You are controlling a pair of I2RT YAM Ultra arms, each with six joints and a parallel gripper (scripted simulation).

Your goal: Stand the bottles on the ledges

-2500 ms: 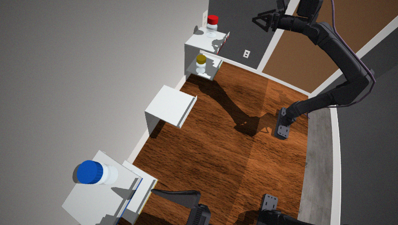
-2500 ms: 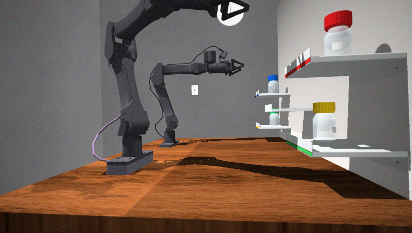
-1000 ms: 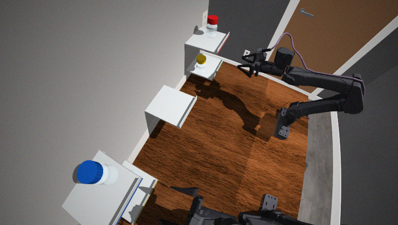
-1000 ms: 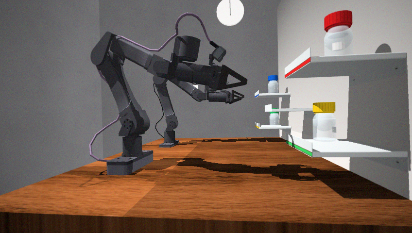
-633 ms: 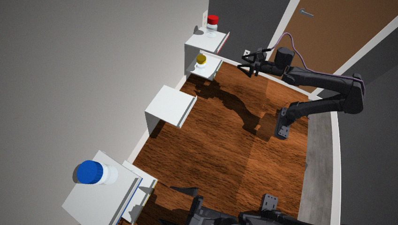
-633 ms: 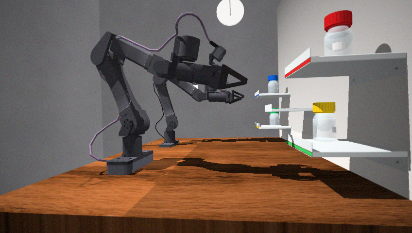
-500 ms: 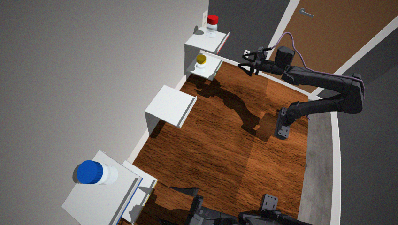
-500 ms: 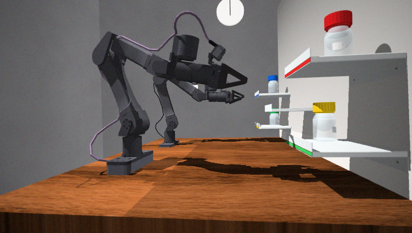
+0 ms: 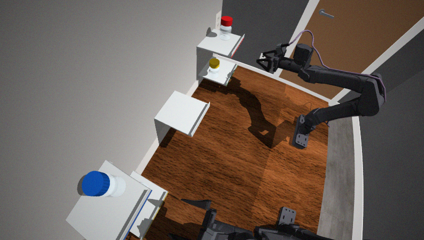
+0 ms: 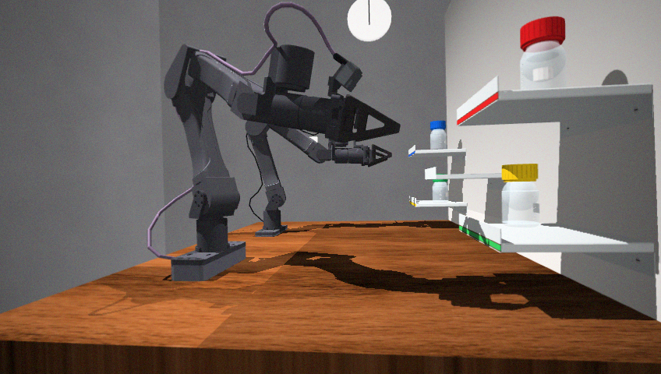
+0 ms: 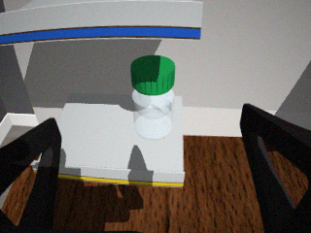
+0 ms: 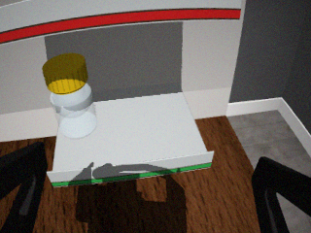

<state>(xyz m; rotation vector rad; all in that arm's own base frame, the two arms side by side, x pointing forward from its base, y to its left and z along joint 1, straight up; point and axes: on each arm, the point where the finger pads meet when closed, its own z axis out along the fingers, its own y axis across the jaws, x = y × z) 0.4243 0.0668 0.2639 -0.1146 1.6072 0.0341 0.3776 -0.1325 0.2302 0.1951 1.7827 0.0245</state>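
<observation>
My left gripper is now 190 mm short of the green-capped bottle and 130 mm above it. Also, from my left hand: blue-capped bottle (190 mm ahead, 60 mm above); then yellow-capped bottle (160 mm ahead, 670 mm to the right, 130 mm below); then wall (270 mm ahead, 350 mm to the right, 180 mm above).
</observation>
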